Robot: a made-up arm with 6 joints. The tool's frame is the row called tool.
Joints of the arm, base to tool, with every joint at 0 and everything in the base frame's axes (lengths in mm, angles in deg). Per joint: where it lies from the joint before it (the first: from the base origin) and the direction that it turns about. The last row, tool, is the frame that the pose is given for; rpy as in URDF.
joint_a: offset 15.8 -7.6 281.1 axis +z
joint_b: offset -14.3 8.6 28.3 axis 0.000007 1 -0.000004
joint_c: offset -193.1 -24.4 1.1 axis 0.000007 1 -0.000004
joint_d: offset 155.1 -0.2 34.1 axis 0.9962 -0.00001 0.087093
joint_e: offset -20.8 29.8 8.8 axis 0.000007 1 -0.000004
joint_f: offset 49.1 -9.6 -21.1 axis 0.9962 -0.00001 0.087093
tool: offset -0.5 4.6 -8.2 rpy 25.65 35.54 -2
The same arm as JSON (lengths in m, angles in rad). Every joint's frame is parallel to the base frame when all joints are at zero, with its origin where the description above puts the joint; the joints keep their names.
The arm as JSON. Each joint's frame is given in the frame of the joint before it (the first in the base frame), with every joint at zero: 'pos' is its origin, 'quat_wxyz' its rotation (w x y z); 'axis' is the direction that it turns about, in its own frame. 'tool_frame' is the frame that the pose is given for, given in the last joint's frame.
{
  "length_unit": "m",
  "angle_unit": "rad",
  "joints": [
    {
      "joint": "joint_a",
      "pos": [
        0.0158,
        -0.0076,
        0.2811
      ],
      "quat_wxyz": [
        1.0,
        0.0,
        0.0,
        0.0
      ],
      "axis": [
        0.0,
        0.0,
        1.0
      ]
    },
    {
      "joint": "joint_b",
      "pos": [
        -0.0143,
        0.0086,
        0.0283
      ],
      "quat_wxyz": [
        1.0,
        0.0,
        0.0,
        0.0
      ],
      "axis": [
        0.0,
        1.0,
        0.0
      ]
    },
    {
      "joint": "joint_c",
      "pos": [
        -0.1931,
        -0.0244,
        0.0011
      ],
      "quat_wxyz": [
        1.0,
        0.0,
        0.0,
        0.0
      ],
      "axis": [
        0.0,
        1.0,
        0.0
      ]
    },
    {
      "joint": "joint_d",
      "pos": [
        0.1551,
        -0.0002,
        0.0341
      ],
      "quat_wxyz": [
        1.0,
        0.0,
        0.0,
        0.0
      ],
      "axis": [
        0.9962,
        0.0,
        0.0871
      ]
    },
    {
      "joint": "joint_e",
      "pos": [
        -0.0208,
        0.0298,
        0.0088
      ],
      "quat_wxyz": [
        1.0,
        0.0,
        0.0,
        0.0
      ],
      "axis": [
        0.0,
        1.0,
        0.0
      ]
    },
    {
      "joint": "joint_f",
      "pos": [
        0.0491,
        -0.0096,
        -0.0211
      ],
      "quat_wxyz": [
        1.0,
        0.0,
        0.0,
        0.0
      ],
      "axis": [
        0.9962,
        0.0,
        0.0871
      ]
    }
  ],
  "tool_frame": {
    "pos": [
      -0.0005,
      0.0046,
      -0.0082
    ],
    "quat_wxyz": [
      0.927208,
      0.216545,
      0.293848,
      -0.083941
    ]
  }
}

